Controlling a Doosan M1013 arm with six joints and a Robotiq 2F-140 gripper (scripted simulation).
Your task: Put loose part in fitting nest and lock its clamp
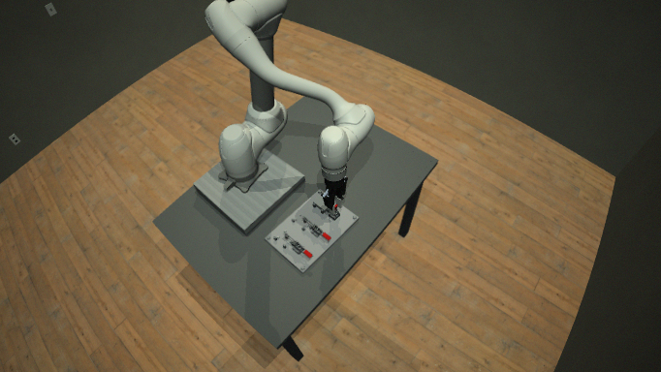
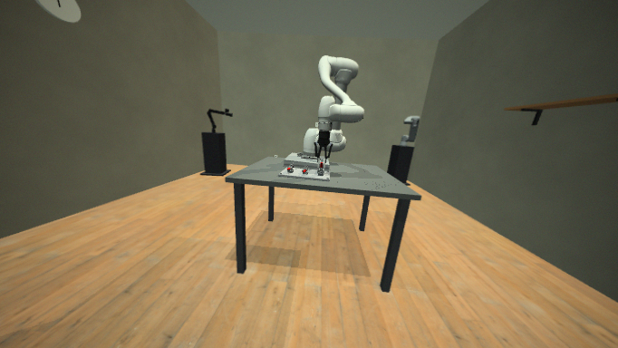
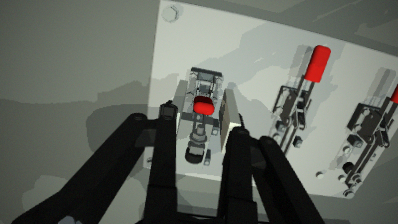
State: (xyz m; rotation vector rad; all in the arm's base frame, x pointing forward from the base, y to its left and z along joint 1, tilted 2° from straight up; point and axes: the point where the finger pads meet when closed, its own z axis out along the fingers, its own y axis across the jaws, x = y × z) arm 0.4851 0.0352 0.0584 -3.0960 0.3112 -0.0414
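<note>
The clamp is 40 mm below my hand and 10 mm behind it. Also, from my hand: loose part (80 mm behind, 70 mm below, 20 mm to the left); then fixture plate (100 mm to the right, 100 mm below, 60 mm behind).
</note>
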